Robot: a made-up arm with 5 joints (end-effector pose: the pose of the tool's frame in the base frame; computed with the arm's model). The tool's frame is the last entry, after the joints.
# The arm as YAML. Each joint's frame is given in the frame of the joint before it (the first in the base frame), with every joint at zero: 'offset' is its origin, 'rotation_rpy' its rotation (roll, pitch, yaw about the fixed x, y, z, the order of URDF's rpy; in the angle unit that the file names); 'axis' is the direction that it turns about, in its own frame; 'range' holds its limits. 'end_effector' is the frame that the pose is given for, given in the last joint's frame.
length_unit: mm
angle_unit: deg
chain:
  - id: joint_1
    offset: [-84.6, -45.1, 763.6]
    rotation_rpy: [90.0, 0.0, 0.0]
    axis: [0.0, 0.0, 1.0]
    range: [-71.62, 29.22]
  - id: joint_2
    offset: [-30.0, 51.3, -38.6]
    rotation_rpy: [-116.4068, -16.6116, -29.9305]
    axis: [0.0, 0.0, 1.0]
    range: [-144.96, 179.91]
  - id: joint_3
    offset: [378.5, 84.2, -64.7]
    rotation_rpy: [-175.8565, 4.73, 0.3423]
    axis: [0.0, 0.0, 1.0]
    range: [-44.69, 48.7]
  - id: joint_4
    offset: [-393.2, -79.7, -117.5]
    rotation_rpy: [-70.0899, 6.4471, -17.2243]
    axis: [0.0, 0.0, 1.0]
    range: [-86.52, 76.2]
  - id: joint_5
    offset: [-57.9, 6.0, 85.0]
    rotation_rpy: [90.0, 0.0, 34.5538]
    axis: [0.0, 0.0, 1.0]
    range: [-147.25, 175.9]
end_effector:
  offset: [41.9, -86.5, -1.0]
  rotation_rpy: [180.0, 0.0, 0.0]
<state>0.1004 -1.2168 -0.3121 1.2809 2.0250</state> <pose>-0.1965 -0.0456 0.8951 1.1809 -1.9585 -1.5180</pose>
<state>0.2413 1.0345 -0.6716 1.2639 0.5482</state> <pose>0.0455 -0.0717 0.8466 1.5080 -0.0987 0.0907</pose>
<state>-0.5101 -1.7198 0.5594 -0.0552 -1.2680</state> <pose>0.1581 -0.1187 0.5570 -1.4433 0.4314 -0.2873</pose>
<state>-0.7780 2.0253 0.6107 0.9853 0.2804</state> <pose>-0.0290 0.0588 1.1929 1.1958 0.6006 -0.1336</pose>
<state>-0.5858 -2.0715 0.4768 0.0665 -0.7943</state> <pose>0.1674 -0.2022 0.6510 -1.8587 0.0113 -0.7219</pose>
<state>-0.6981 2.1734 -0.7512 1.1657 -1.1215</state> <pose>-0.1044 0.0168 0.7022 2.6881 -0.4124 0.1582</pose>
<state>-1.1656 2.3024 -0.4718 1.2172 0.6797</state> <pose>-0.0228 0.0701 0.7055 1.9529 2.0022 -0.9572</pose>
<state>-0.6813 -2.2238 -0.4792 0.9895 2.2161</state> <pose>-0.1536 0.0724 0.9757 0.2461 -2.2259 -1.4750</pose>
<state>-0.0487 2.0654 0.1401 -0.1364 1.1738</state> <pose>-0.1445 0.0729 0.9540 0.2842 1.2287 0.4536</pose>
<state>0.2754 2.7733 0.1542 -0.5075 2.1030</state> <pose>-0.1648 0.0103 0.8836 -0.5625 0.8760 0.5041</pose>
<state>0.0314 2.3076 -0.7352 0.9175 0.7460</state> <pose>0.0084 0.1666 0.7328 1.6390 1.6342 0.6575</pose>
